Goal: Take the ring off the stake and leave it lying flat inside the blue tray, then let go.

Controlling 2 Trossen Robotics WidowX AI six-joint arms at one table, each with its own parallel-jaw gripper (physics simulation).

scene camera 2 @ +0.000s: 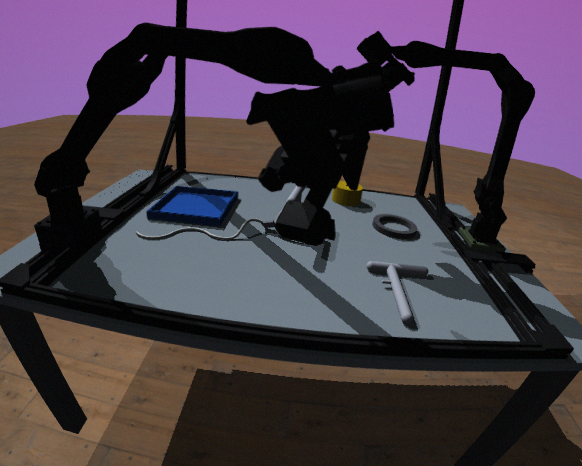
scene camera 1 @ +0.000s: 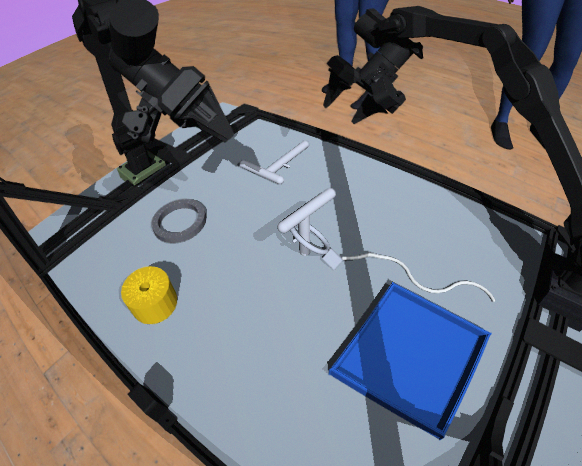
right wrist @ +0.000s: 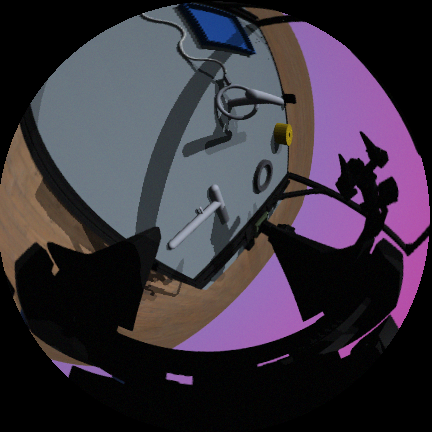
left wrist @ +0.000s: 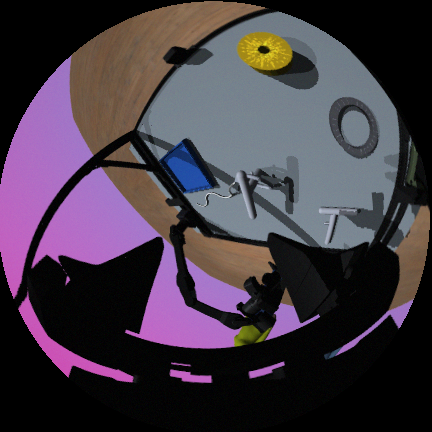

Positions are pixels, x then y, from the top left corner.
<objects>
right gripper: scene camera 2; scene camera 1 339, 115; right wrist; left wrist 285, 269
same spot on blue tray: (right wrist: 221, 31) = (scene camera 2: 203, 207)
same spot on right gripper: (scene camera 2: 352, 173) = (right wrist: 292, 268)
</objects>
